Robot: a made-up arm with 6 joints. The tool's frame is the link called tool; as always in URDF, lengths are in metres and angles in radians. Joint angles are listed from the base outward. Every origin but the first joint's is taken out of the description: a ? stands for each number. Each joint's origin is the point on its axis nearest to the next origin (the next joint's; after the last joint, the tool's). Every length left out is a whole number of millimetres.
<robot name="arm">
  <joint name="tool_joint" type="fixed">
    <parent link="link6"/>
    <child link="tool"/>
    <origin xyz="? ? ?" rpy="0 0 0"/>
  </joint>
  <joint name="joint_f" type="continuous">
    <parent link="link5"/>
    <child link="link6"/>
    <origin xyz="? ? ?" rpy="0 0 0"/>
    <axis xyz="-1 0 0"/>
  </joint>
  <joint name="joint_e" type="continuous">
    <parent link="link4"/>
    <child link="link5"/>
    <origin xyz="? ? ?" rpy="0 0 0"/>
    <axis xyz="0 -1 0"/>
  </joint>
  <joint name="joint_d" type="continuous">
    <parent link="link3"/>
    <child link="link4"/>
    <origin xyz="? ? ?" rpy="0 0 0"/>
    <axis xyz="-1 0 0"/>
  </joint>
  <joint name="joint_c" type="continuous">
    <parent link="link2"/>
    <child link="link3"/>
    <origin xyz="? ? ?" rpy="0 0 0"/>
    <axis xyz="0 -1 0"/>
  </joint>
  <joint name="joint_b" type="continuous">
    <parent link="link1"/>
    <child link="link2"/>
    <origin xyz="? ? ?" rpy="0 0 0"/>
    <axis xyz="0 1 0"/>
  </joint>
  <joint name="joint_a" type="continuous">
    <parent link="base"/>
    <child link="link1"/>
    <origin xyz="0 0 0.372" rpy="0 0 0"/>
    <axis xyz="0 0 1"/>
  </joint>
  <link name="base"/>
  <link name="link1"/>
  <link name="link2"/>
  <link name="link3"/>
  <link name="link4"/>
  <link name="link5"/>
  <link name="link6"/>
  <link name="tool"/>
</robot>
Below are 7 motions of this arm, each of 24 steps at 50 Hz.
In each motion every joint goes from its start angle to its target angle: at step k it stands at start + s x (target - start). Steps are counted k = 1, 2, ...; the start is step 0. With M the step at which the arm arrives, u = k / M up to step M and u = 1 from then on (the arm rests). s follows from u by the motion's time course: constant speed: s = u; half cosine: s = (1 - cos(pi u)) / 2; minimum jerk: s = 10 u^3 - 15 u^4 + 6 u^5.
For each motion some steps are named. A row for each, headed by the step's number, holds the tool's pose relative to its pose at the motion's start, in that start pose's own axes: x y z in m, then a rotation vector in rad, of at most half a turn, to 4 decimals.
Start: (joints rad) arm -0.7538 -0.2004 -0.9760 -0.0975 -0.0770 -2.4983
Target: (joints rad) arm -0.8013 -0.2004 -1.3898 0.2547 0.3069 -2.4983
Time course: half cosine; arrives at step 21
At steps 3, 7, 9, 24:
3: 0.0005 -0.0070 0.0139 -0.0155 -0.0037 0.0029
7: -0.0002 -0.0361 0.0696 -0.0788 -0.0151 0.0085
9: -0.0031 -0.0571 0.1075 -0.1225 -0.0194 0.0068
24: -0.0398 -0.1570 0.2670 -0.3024 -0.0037 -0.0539

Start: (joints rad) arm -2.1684 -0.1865 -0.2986 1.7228 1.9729 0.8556
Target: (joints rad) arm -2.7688 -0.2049 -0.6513 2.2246 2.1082 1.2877
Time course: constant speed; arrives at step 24
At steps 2, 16, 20, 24:
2: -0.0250 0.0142 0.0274 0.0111 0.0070 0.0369
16: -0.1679 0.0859 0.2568 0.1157 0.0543 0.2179
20: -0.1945 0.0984 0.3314 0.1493 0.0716 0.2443
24: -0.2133 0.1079 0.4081 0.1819 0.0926 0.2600

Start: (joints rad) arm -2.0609 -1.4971 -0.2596 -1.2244 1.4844 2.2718
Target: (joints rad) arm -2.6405 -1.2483 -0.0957 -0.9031 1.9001 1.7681
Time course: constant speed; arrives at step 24
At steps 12, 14, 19, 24:
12: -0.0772 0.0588 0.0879 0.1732 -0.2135 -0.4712
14: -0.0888 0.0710 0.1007 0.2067 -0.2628 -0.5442
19: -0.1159 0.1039 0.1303 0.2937 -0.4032 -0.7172
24: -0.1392 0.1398 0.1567 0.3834 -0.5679 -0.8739

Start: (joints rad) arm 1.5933 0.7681 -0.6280 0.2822 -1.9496 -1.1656
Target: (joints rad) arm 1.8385 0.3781 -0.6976 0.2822 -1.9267 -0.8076
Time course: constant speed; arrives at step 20
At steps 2, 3, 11, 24:
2: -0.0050 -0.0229 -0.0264 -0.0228 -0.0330 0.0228
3: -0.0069 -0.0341 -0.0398 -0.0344 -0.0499 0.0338
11: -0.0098 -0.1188 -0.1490 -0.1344 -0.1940 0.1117
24: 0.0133 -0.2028 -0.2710 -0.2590 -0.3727 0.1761

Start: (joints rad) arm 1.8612 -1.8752 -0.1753 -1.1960 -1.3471 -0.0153
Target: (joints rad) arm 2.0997 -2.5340 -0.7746 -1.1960 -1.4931 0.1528
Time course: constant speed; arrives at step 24
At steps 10, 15, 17, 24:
10: -0.0902 -0.0824 -0.2010 -0.0687 0.0367 0.1008
15: -0.1165 -0.1422 -0.2963 -0.1048 0.0515 0.1519
17: -0.1231 -0.1690 -0.3330 -0.1196 0.0567 0.1725
24: -0.1269 -0.2721 -0.4526 -0.1727 0.0720 0.2449

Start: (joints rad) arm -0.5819 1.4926 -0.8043 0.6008 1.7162 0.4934
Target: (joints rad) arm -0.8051 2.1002 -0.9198 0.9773 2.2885 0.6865
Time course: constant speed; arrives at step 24
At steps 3, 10, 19, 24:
3: -0.0352 0.0362 -0.0355 0.0482 -0.0152 0.0078
10: -0.1199 0.1317 -0.0978 0.1808 -0.0556 0.0001
19: -0.2272 0.2704 -0.1322 0.3827 -0.1062 -0.0691
24: -0.2829 0.3508 -0.1284 0.5050 -0.1271 -0.1377

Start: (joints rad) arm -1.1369 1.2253 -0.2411 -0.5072 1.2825 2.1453
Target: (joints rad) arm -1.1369 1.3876 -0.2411 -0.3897 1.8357 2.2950
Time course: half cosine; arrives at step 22
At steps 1, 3, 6, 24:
1: -0.0002 0.0007 0.0002 -0.0013 0.0008 -0.0020
3: -0.0018 0.0065 0.0014 -0.0116 0.0067 -0.0178
6: -0.0072 0.0249 0.0051 -0.0436 0.0255 -0.0681
24: -0.0497 0.1429 0.0253 -0.2197 0.1525 -0.3949

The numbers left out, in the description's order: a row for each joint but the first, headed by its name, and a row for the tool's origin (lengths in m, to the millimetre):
tool: 0 0 0
joint_f: 0 0 0
joint_e: 0 -0.151 0
joint_d: 0.871 0 0
joint_c: 0 0 0.842
joint_b: 0 0 0

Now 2 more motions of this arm.
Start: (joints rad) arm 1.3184 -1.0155 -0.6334 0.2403 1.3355 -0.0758
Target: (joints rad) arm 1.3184 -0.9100 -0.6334 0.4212 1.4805 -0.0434
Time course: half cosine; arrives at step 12
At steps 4, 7, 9, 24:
4: 0.0015 0.0011 -0.0192 -0.0111 -0.0075 0.0463
7: 0.0029 0.0036 -0.0487 -0.0227 -0.0200 0.1170
9: 0.0032 0.0055 -0.0664 -0.0265 -0.0281 0.1589
24: 0.0032 0.0069 -0.0780 -0.0277 -0.0336 0.1862

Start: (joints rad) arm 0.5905 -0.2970 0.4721 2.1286 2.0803 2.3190
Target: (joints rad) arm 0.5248 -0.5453 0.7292 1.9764 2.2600 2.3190
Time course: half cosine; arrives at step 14
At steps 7, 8, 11, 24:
7: -0.0514 -0.0053 -0.2979 -0.2039 -0.0861 -0.0065
8: -0.0548 -0.0117 -0.3660 -0.2495 -0.1066 -0.0128
11: -0.0501 -0.0359 -0.5375 -0.3634 -0.1604 -0.0367
24: -0.0431 -0.0485 -0.6042 -0.4075 -0.1822 -0.0490

